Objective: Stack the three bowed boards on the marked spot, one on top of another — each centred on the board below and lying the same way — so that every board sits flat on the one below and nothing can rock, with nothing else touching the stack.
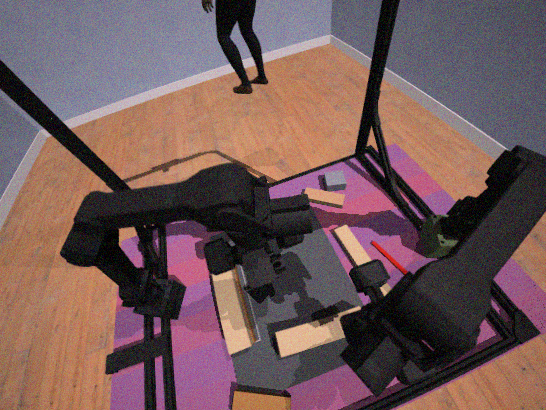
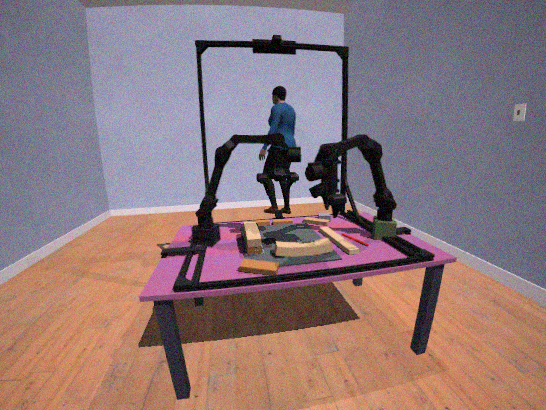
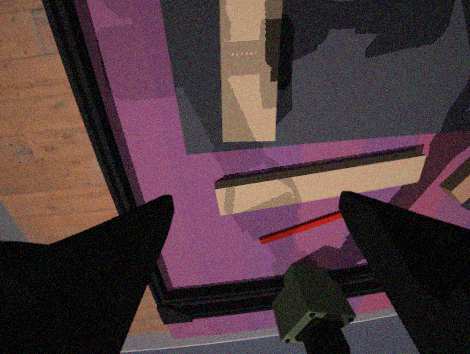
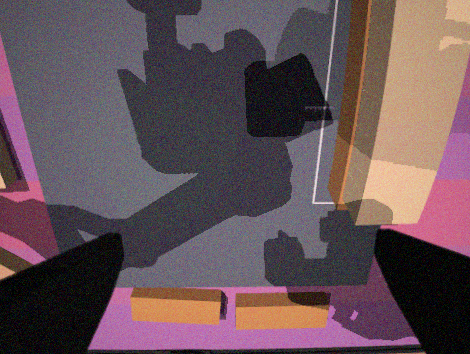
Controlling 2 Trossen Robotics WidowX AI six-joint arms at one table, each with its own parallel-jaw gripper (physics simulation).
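Places are measured from the left arm's base along level axes (x left, y up, z ahead), in centimetres.
Pixels of known places: left gripper, between the fingertips: (image 2: 330,213) (image 3: 256,201); right gripper, between the fingertips: (image 2: 277,194) (image 4: 249,243); left arm's base, origin of its link: (image 1: 454,229) (image 2: 384,219) (image 3: 318,330); right arm's base, origin of its link: (image 1: 153,295) (image 2: 205,226).
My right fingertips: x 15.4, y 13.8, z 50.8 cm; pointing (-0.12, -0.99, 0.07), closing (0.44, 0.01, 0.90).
Observation:
Ahead of a thing's pixels: the offset from my right fingertips to its middle. "spot": to the spot under its first point.
A pale bowed board @[dx +8.7, dy -16.6, dz +10.4 cm] (image 1: 232,320) (image 2: 251,231) (image 4: 400,185) lies at the mat's left side, with an orange-brown layer along its lower edge; I cannot tell whether this is one board or two stacked. A white outline @[spot: dx -0.6, dy -22.3, dz +10.1 cm] (image 4: 320,150) shows beside it. Another bowed board @[dx +12.6, dy -19.3, dz -14.6 cm] (image 1: 305,340) (image 2: 304,248) (image 3: 248,115) lies across the mat's front. A long pale board (image 1: 351,245) (image 2: 339,240) (image 3: 325,184) lies right of the mat and looks straight. My left gripper (image 3: 256,201) is open above the table near the long board. My right gripper (image 4: 249,243) is open above the mat, beside the left board.
A red rod @[dx -8.3, dy -22.7, dz -36.2 cm] (image 1: 390,257) (image 2: 355,240) (image 3: 300,227) lies right of the long board. An orange block @[dx +30.4, dy -21.4, dz -0.7 cm] (image 1: 262,400) (image 2: 258,267) lies front left; two more orange blocks @[dx -27.1, dy -21.9, dz +4.4 cm] (image 4: 175,309) @[dx -22.2, dy -21.8, dz +17.3 cm] (image 4: 281,316) lie behind the mat. A tan block @[dx -31.9, dy -21.9, dz -14.9 cm] (image 1: 325,197) and a grey block @[dx -39.5, dy -21.2, dz -19.1 cm] (image 1: 335,180) lie back right.

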